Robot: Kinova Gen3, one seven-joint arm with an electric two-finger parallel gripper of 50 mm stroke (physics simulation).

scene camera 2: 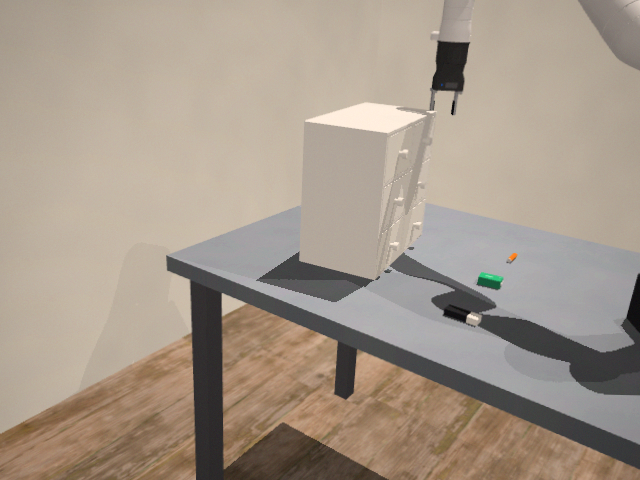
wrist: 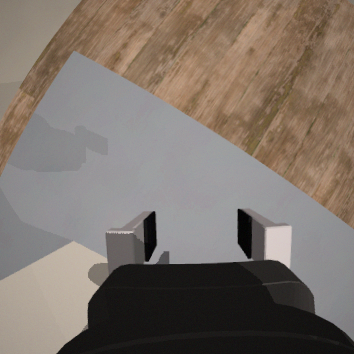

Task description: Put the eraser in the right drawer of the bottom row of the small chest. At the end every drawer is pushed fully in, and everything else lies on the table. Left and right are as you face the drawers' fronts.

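Frame: origin at the arm's base, x right, y ahead, z up, level; centimetres.
Where they show: gripper, fingertip midpoint: (scene camera 2: pixel 442 114) (wrist: pixel 196 227).
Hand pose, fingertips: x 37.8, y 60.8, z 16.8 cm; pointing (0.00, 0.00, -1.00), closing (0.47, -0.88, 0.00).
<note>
After its pixels a point has its place.
The small white chest (scene camera 2: pixel 341 191) {y 65.1, x -10.1, z 6.5 cm} (wrist: pixel 40 305) {y 70.2, x 21.7, z 10.0 cm} stands upright on the table, with two columns of three knobbed drawers. Its drawers look pushed in, though shadow crosses the fronts. The right bottom drawer's knob (scene camera 2: pixel 417 225) {y 55.7, x 13.2, z -6.0 cm} is in the far column in the scene view. A black-sleeved block with a white end (scene camera 2: pixel 461 314) {y 35.5, x -16.4, z -10.3 cm}, which looks like the eraser, lies in front of the chest near the table's near edge. My gripper (scene camera 2: pixel 443 110) {y 60.8, x 37.8, z 16.8 cm} (wrist: pixel 196 227) {y 60.8, x 37.8, z 16.8 cm} is open and empty, pointing down, high above the table. In the scene view it appears just right of the chest's top far corner.
A green block (scene camera 2: pixel 490 280) {y 34.6, x 1.3, z -10.0 cm} with pale ends and a small orange item (scene camera 2: pixel 511 257) {y 34.0, x 18.0, z -10.5 cm} with a grey tip lie on the table (scene camera 2: pixel 248 237) {y 92.0, x -5.5, z -11.5 cm} (wrist: pixel 150 175) {y 68.3, x 37.6, z -11.5 cm}. A black object (scene camera 2: pixel 635 304) {y 8.5, x 1.4, z -7.7 cm} shows partly at the scene view's right edge. The wrist view shows wooden floor (wrist: pixel 240 65) beyond the table edge.
</note>
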